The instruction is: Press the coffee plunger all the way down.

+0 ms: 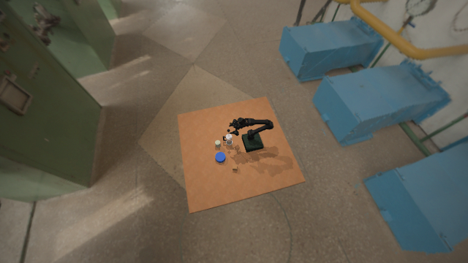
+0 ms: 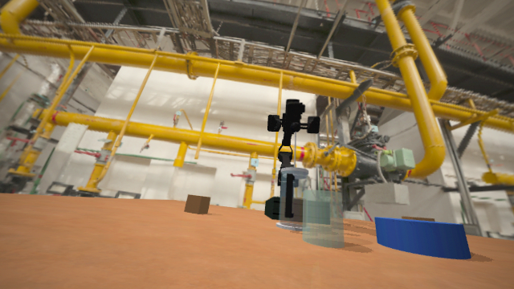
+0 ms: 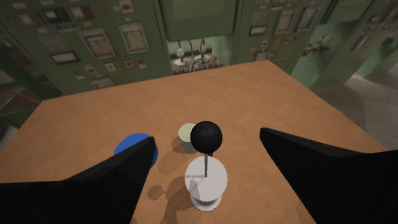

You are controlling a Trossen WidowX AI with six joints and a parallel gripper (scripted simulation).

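Right now the coffee press is 16 cm below my gripper tip, 3 cm ahead of it and 1 cm to the right of it.
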